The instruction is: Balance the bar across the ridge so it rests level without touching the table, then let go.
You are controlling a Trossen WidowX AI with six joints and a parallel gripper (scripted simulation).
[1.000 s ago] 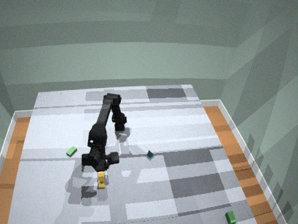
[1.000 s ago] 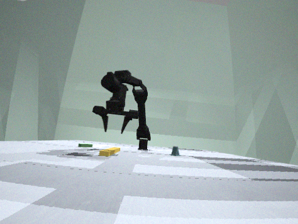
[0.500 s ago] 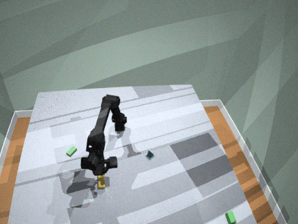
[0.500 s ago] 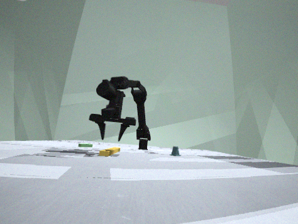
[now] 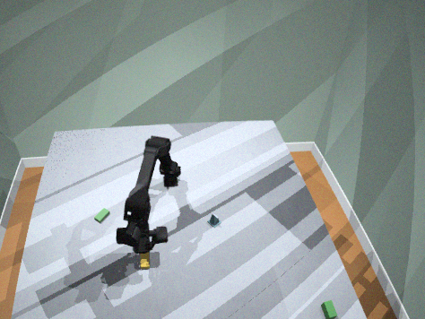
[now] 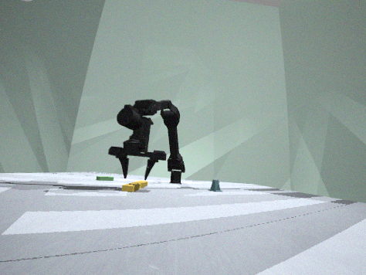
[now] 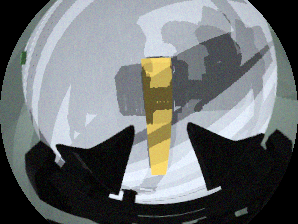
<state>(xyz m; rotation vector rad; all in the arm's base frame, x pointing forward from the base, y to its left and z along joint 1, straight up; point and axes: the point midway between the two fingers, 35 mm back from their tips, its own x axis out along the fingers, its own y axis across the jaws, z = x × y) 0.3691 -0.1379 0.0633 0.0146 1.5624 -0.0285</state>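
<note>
My gripper tip is 3 cm past the yellow bar and 2 cm above it.
</note>
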